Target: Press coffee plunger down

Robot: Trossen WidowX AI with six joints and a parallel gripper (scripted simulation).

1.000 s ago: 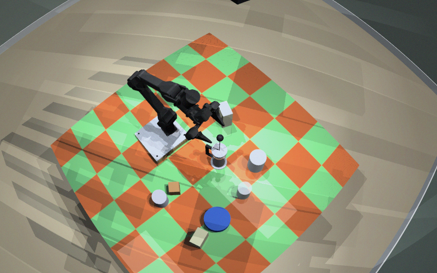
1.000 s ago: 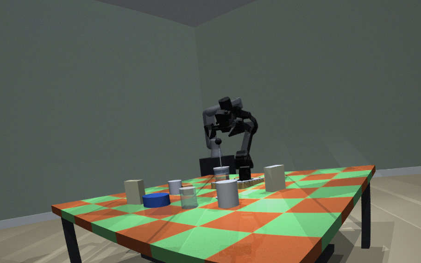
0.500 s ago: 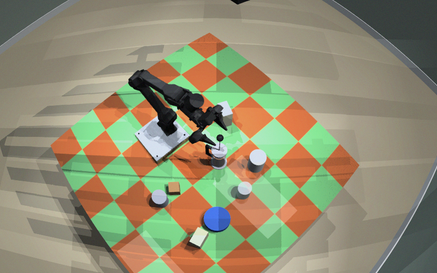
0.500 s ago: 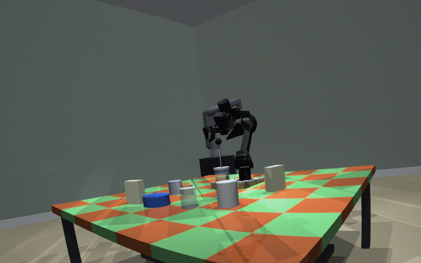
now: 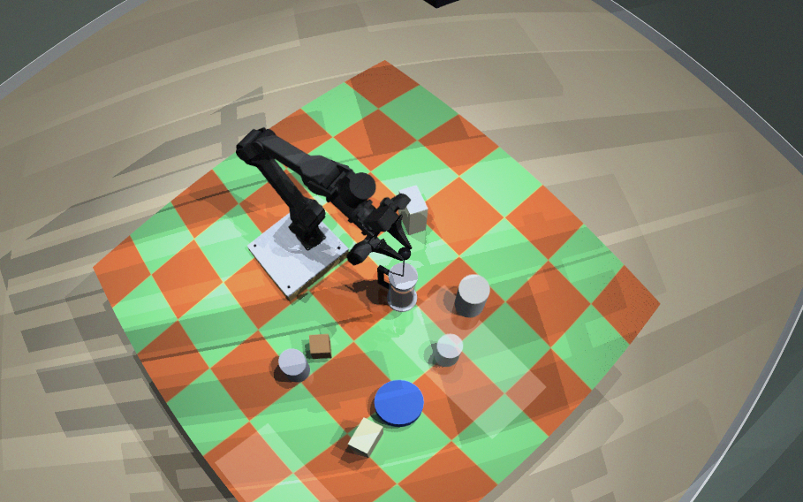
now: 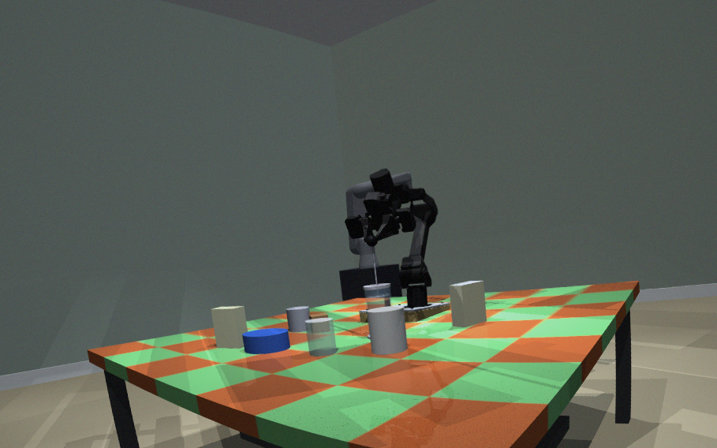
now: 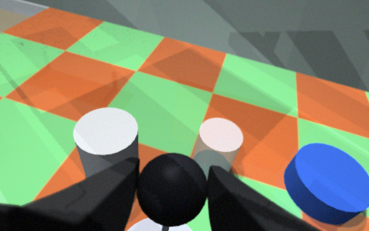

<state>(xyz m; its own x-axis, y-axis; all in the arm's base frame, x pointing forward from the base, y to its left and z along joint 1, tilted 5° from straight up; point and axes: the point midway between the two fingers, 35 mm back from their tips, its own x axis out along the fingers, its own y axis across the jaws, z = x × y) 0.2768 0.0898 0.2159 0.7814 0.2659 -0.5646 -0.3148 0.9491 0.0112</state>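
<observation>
The glass coffee press is 130 mm below my gripper tip, 20 mm behind it and 10 mm to the right of it. Also, from my gripper tip: blue disc: 230 mm below, 220 mm ahead, 190 mm to the right; then grey cylinder: 340 mm to the right, 220 mm below, 10 mm behind.
</observation>
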